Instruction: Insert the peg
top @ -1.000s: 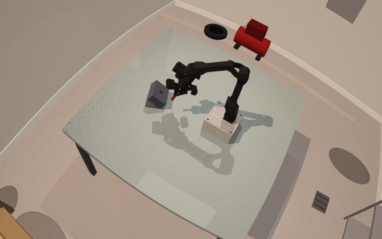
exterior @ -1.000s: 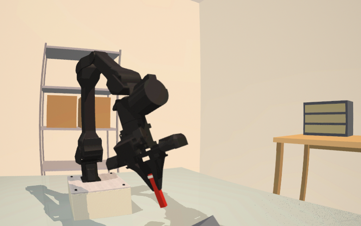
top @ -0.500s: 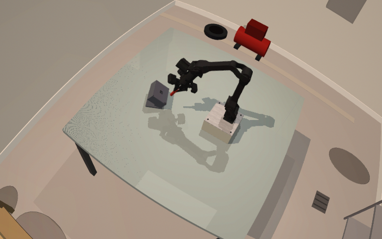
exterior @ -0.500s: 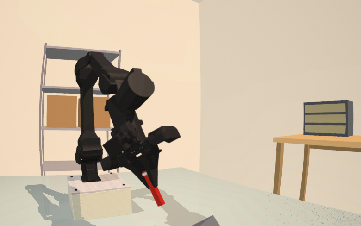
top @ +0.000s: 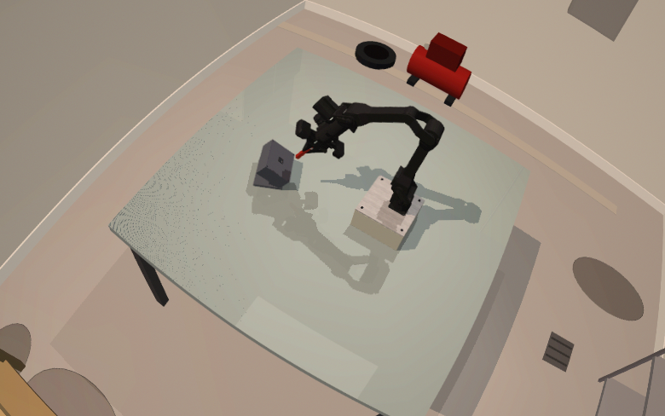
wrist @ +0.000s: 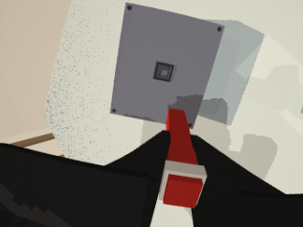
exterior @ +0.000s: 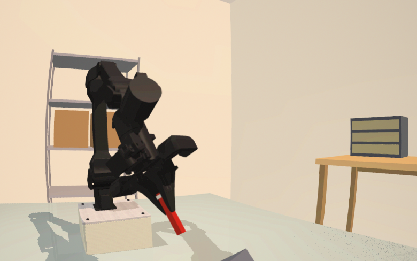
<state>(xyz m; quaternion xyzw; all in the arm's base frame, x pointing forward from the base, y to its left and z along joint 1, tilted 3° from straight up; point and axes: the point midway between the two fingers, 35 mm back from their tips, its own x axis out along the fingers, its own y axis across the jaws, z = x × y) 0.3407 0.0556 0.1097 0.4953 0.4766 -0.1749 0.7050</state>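
The grey sloped panel lies 11 cm below my gripper tip, 9 cm ahead of it and 2 cm to the left of it. The rest, counted from my gripper tip: peg: 1 cm behind, 1 cm above.
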